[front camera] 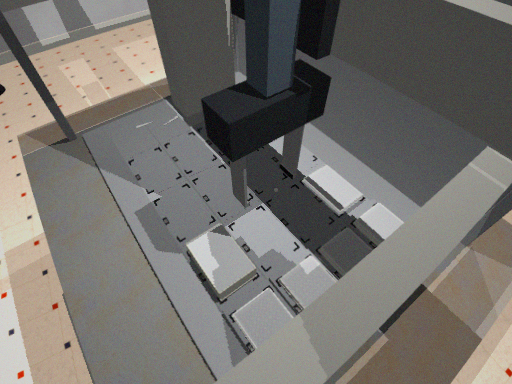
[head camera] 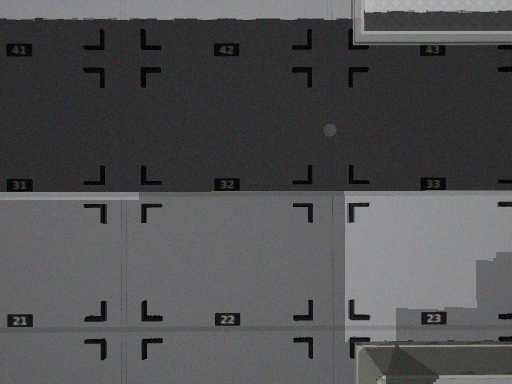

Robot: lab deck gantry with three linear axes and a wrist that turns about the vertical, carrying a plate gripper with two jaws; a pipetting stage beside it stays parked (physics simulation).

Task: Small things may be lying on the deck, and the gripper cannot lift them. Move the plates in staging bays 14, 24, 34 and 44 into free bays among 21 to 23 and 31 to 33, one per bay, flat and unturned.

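Frame: origin at the robot's base, x back, y right, z up, level; metres.
Where they show: gripper, fingertip midpoint: [front camera: 265, 185]; robot's base, origin of the base link: [front camera: 130, 162].
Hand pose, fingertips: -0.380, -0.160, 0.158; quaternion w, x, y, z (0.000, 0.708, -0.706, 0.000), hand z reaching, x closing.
Each offset is from my fingertips to the top centre of the thing, as dx, dy, dz. "spot": to the spot under its first point.
Four pale plates stand in the staging row in the front view: bay 14's plate {-0.176, +0.117, -0.129} [front camera: 262, 317], bay 24's plate {-0.176, +0.010, -0.129} [front camera: 307, 284], bay 34's plate {-0.176, -0.097, -0.129} [front camera: 347, 250] in shadow, and bay 44's plate {-0.176, -0.204, -0.129} [front camera: 381, 222]. The front ledge partly hides several of them. My gripper [front camera: 267, 190] is open, its two jaws apart with no plate between them, hanging over the middle of the deck. In the head view, bay 22 {spot: +0.152, +0.009, -0.158} [head camera: 227, 260], bay 23 {spot: +0.002, +0.006, -0.158} [head camera: 415, 255], bay 32 {spot: +0.152, -0.098, -0.158} [head camera: 227, 125] and bay 33 {spot: -0.010, -0.097, -0.158} [head camera: 430, 125] hold no plate. The gripper does not show there.
A small round disc {+0.070, -0.094, -0.154} [front camera: 275, 190] [head camera: 330, 130] lies between bays 32 and 33. A white plate {-0.012, -0.204, -0.143} [front camera: 335, 187] [head camera: 435, 36] stands in bay 43. A taller, thick-sided block {-0.012, +0.117, -0.116} [front camera: 222, 260] [head camera: 450, 357] stands in bay 13, beside bay 23. A light ledge [front camera: 370, 260] runs along the front.
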